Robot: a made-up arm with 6 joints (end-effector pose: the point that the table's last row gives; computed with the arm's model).
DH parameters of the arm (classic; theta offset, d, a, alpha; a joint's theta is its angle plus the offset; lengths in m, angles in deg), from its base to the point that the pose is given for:
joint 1: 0 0.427 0 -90
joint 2: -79.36 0 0.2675 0
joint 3: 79.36 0 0.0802 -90
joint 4: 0 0.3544 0 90
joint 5: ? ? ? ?
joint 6: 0 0.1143 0 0
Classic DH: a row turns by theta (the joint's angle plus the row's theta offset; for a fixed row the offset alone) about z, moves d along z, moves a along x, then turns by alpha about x.
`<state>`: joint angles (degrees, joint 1 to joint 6).
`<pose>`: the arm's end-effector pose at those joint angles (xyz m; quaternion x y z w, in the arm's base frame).
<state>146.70 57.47 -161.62 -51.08 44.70 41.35</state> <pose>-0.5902 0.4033 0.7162 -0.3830 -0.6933 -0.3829 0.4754</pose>
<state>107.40 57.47 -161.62 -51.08 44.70 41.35</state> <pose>-0.2013 0.6859 0.7162 -0.5939 -0.5241 -0.5205 0.3190</pose>
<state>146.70 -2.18 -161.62 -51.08 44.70 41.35</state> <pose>-0.0861 0.0721 1.1899 -0.3616 -0.2993 -0.3622 0.8052</pose>
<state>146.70 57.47 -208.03 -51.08 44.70 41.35</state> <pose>-0.3544 0.2484 0.9953 -0.3753 -0.3978 -0.3757 0.7482</pose>
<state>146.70 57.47 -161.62 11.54 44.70 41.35</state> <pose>-0.6004 0.3904 0.7105 -0.5453 -0.6707 0.1312 0.4853</pose>
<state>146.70 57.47 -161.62 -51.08 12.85 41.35</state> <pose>-0.6033 0.3386 0.7610 -0.2033 -0.6382 -0.3214 0.6694</pose>
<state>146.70 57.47 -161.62 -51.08 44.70 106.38</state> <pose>-0.5902 0.4033 0.7162 -0.6957 -0.3787 -0.0673 0.6067</pose>
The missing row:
joint 5: 0 0 0.0896 -90
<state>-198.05 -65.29 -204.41 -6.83 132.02 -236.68</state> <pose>0.5400 -0.1578 0.6472 -0.3585 -0.0667 0.7528 0.5481</pose>
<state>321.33 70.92 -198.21 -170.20 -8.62 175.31</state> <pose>0.5112 -0.3860 0.7222 0.4766 -0.1791 0.8256 0.2430</pose>
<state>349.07 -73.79 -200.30 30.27 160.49 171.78</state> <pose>-0.4953 0.1586 0.5537 -0.1952 0.5333 -0.2903 0.7702</pose>
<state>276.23 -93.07 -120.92 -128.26 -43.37 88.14</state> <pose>0.0613 0.4776 0.7788 0.0542 0.2772 0.3746 0.8831</pose>
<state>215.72 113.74 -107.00 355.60 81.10 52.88</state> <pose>-0.1248 -0.0804 -0.1793 0.0771 0.7163 0.5007 0.4799</pose>
